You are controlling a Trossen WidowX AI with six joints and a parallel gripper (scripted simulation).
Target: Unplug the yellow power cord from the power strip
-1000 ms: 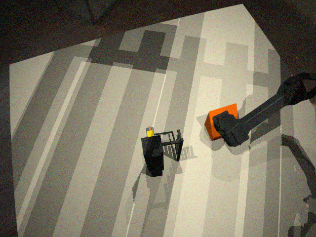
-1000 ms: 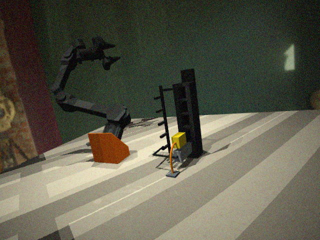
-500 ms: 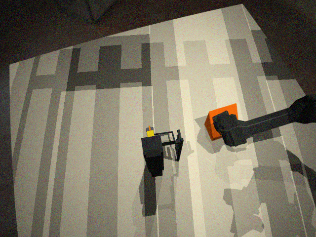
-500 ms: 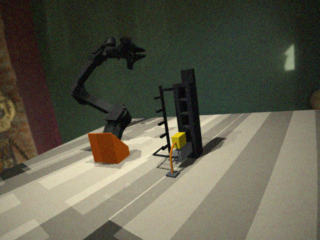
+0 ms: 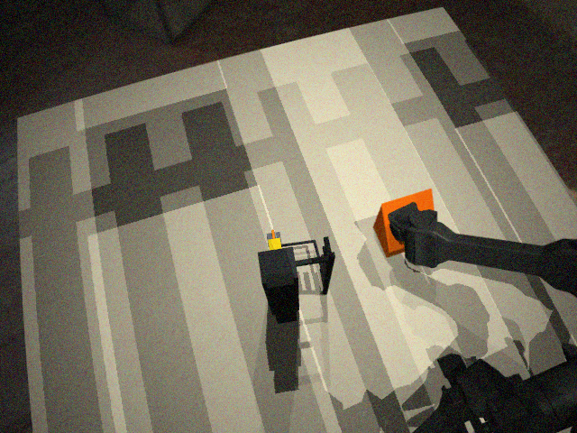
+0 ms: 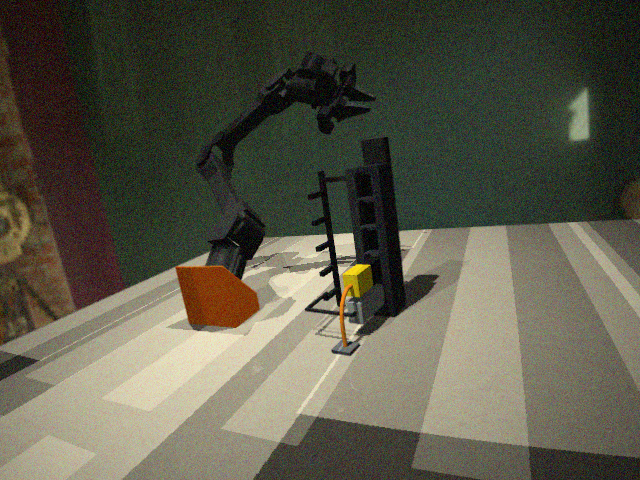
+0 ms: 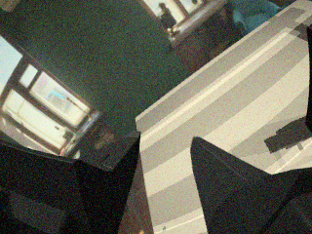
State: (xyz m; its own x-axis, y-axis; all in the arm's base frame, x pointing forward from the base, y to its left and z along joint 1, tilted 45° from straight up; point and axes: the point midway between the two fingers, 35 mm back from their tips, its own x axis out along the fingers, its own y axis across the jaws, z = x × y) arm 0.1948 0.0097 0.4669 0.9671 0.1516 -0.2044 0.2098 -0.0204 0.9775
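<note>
Right now the yellow plug is 36 cm to the right of my gripper tip, 28 cm below it and 1 cm ahead of it. Also, from my gripper tip: grey pad (44 cm to the right, 36 cm below).
</note>
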